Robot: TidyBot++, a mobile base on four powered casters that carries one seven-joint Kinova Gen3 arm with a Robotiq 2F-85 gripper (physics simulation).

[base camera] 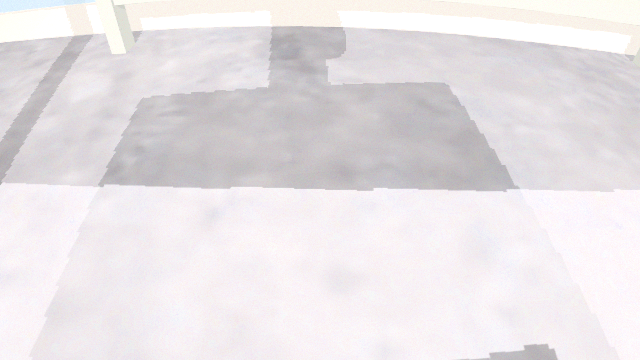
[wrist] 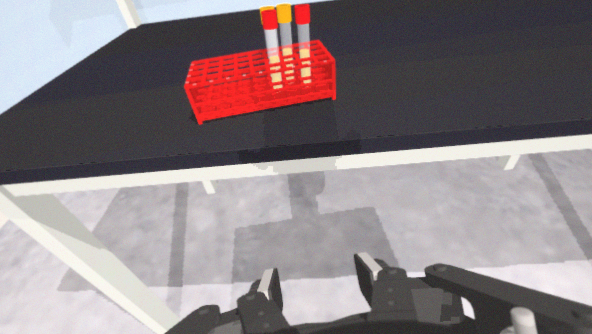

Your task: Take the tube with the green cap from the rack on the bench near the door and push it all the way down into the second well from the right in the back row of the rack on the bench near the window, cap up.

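Frame: origin at the arm's base, x down, y right, z back, level; centimetres.
Seen in the pictures: gripper, between the fingertips: (wrist: pixel 318 277).
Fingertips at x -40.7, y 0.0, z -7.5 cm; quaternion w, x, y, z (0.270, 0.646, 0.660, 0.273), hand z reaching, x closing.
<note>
A point is followed by its place in that frame.
A red tube rack (wrist: pixel 235 111) @[x -37.5, y -7.0, z -34.6 cm] stands on a black-topped bench (wrist: pixel 125 120) @[x -36.5, y -24.6, z -39.0 cm] in the upper part of the wrist view. Two tubes with red caps (wrist: pixel 269 20) @[x -47.6, y -0.4, z -37.7 cm] (wrist: pixel 302 14) @[x -47.7, y 3.8, z -37.9 cm] and two with yellow caps (wrist: pixel 284 13) @[x -47.7, y 1.7, z -39.8 cm] (wrist: pixel 265 12) @[x -48.5, y -0.7, z -38.0 cm] stand upright in its right half. A tube with a green cap does not show in either view. I cannot tell which of the two benches this is. My gripper (wrist: pixel 318 277) @[x -40.7, y 0.0, z -7.5 cm] is open, its fingers partly apart with nothing between them. In the wrist view it is lower than the rack and apart from it, with floor showing behind the fingers.
The bench's white front rail (wrist: pixel 425 151) @[x -30.2, y 18.6, z -28.3 cm] crosses the wrist view, and a white bench leg (wrist: pixel 90 260) @[x -7.2, y -46.5, z -35.6 cm] slants down at the left. In the base camera view a white post (base camera: pixel 117 30) @[x 33.5, y -40.2, z -98.2 cm] stands at the upper left, beyond a pale floor (base camera: pixel 310 260) @[x 39.7, y 1.3, z -35.2 cm] with grey shadows.
</note>
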